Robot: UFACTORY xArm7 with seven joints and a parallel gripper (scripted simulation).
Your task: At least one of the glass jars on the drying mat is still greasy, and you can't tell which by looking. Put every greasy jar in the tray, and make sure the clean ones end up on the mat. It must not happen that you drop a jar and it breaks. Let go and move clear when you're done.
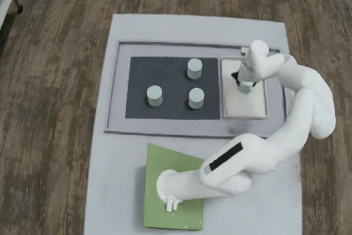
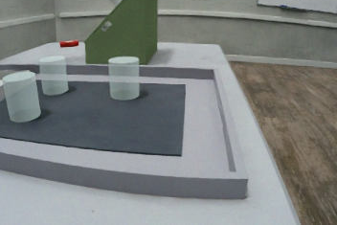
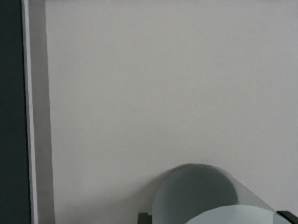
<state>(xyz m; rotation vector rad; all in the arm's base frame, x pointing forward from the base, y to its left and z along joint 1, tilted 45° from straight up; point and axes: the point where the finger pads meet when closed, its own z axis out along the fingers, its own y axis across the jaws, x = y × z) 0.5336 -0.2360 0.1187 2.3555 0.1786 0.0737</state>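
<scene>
My gripper is now 50 mm above the cream tray. Round my hand: dark drying mat (320 mm to the left, 60 mm below, 40 mm behind); then small red object (730 mm behind, 160 mm to the right, 50 mm below).
</scene>
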